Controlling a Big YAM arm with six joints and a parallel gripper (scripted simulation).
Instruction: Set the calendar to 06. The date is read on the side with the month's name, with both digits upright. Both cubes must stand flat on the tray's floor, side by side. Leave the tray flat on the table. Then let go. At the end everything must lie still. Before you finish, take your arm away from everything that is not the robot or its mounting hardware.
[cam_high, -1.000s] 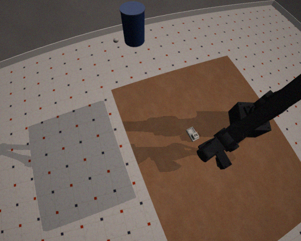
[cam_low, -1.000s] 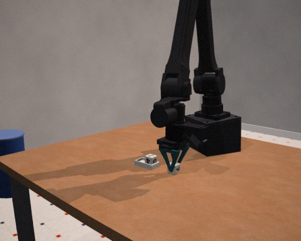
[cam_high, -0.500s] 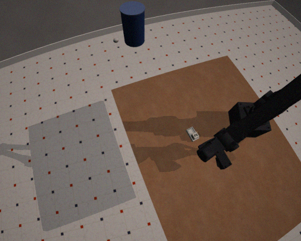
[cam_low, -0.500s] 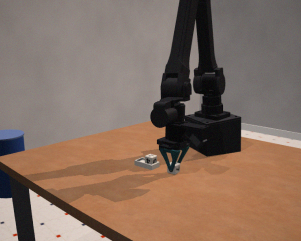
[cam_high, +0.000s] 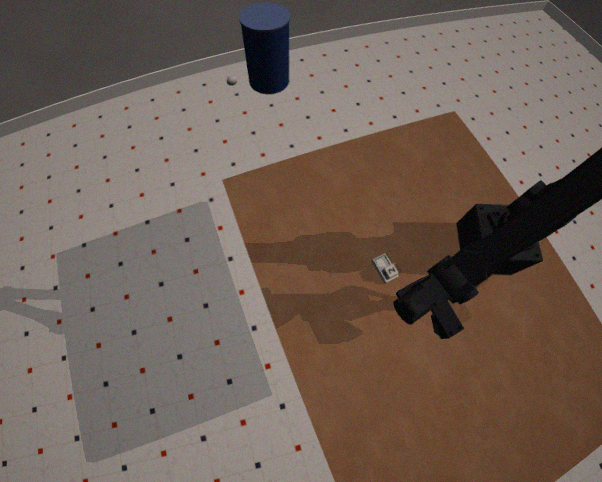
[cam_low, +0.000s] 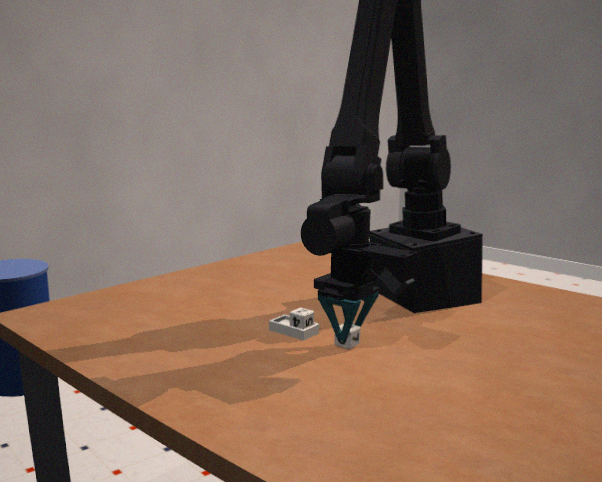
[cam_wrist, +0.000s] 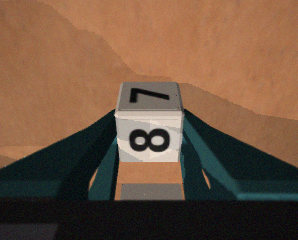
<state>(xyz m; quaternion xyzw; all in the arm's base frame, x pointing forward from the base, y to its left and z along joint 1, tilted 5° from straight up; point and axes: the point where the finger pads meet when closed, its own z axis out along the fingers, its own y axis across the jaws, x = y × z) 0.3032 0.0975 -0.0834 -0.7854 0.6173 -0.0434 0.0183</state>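
Now: hand 10 mm above the white digit cube. Also, from my hand: white tray 20 mm ahead, 100 mm to the right, 20 mm below.
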